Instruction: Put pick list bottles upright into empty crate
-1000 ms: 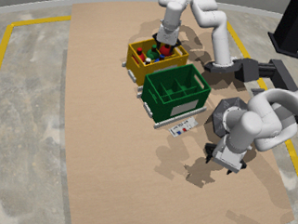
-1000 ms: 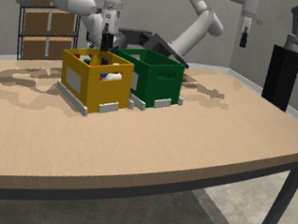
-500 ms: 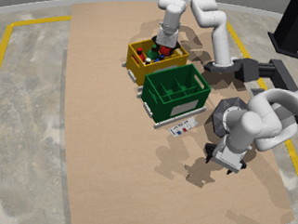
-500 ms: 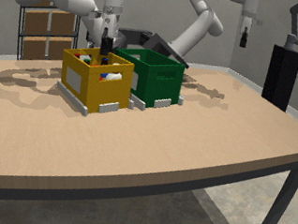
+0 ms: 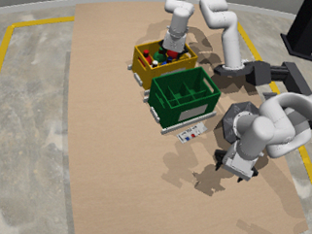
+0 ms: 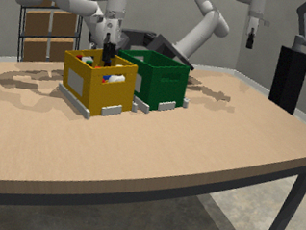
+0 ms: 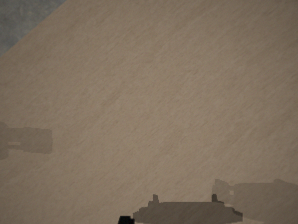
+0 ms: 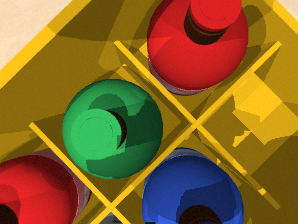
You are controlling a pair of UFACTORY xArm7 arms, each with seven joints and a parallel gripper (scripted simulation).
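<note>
The blue bottle is 100 mm below my right hand. Round my right hand: yellow crate: 20 mm ahead, 40 mm to the right, 100 mm below; white bottle: 70 mm ahead, 50 mm to the left, 100 mm below; green bottle: 50 mm ahead, 70 mm to the right, 100 mm below.
</note>
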